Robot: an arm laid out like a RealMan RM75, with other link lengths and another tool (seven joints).
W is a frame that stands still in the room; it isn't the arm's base.
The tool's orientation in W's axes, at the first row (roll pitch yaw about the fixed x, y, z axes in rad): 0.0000 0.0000 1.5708
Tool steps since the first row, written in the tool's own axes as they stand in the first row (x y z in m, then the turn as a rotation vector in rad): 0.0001 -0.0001 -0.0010 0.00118 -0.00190 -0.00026; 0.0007 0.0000 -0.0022 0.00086 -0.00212 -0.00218; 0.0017 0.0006 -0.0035 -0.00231 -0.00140 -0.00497; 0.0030 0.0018 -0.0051 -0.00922 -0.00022 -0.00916; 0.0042 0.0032 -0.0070 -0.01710 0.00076 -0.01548; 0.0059 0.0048 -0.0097 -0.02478 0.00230 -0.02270; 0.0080 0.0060 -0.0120 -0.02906 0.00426 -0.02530; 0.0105 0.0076 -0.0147 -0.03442 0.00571 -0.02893; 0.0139 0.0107 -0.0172 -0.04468 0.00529 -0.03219; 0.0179 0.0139 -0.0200 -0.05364 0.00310 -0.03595; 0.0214 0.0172 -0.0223 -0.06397 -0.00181 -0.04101; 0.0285 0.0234 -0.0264 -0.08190 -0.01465 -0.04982
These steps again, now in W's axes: 0.0001 0.0001 -0.0010 0.00190 0.00118 -0.00026; 0.0000 0.0007 -0.0022 0.00212 0.00086 -0.00218; -0.0006 0.0017 -0.0035 0.00140 -0.00231 -0.00497; -0.0018 0.0030 -0.0051 0.00022 -0.00922 -0.00916; -0.0032 0.0042 -0.0070 -0.00076 -0.01710 -0.01548; -0.0048 0.0059 -0.0097 -0.00230 -0.02478 -0.02270; -0.0060 0.0080 -0.0120 -0.00426 -0.02906 -0.02530; -0.0076 0.0105 -0.0147 -0.00571 -0.03442 -0.02893; -0.0107 0.0139 -0.0172 -0.00529 -0.04468 -0.03219; -0.0139 0.0179 -0.0200 -0.00310 -0.05364 -0.03595; -0.0172 0.0214 -0.0223 0.00181 -0.06397 -0.04101; -0.0234 0.0285 -0.0264 0.01465 -0.08190 -0.04982
